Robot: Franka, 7 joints.
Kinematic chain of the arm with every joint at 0, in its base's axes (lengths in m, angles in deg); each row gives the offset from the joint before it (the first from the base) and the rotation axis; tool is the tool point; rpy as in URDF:
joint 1: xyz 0 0 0.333 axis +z
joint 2: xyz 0 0 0 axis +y
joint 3: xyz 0 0 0.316 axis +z
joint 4: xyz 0.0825 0 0 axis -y
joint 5: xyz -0.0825 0 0.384 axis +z
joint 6: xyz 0 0 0 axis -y
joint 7: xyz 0.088 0 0 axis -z
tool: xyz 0 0 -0.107 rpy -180 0 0
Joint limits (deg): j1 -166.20..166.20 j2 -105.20..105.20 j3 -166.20..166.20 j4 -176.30..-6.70 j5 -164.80..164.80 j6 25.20..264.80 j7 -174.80..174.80
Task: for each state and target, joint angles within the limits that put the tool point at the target. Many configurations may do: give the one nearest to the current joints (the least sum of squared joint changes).
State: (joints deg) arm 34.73 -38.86 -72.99 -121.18 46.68 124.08 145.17
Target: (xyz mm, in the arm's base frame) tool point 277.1 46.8 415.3
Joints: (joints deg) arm 44.92 -56.38 -53.96 -162.50 43.89 100.03 145.17
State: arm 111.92 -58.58 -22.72 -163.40 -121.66 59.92 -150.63
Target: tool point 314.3 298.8 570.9
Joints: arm 116.30 -44.59 -45.54 -141.17 -125.79 70.71 -150.63
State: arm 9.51 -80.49 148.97 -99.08 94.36 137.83 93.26
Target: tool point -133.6 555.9 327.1
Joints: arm 2.45 -70.34 97.37 -122.82 95.90 153.09 93.26
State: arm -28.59 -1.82 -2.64 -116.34 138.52 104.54 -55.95
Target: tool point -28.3 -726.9 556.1
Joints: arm -71.46 25.98 -30.40 -84.78 145.53 112.03 -55.95
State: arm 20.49 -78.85 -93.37 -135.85 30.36 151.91 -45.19
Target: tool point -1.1 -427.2 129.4
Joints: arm 2.77 -71.15 -113.13 -144.71 31.88 153.22 -45.19
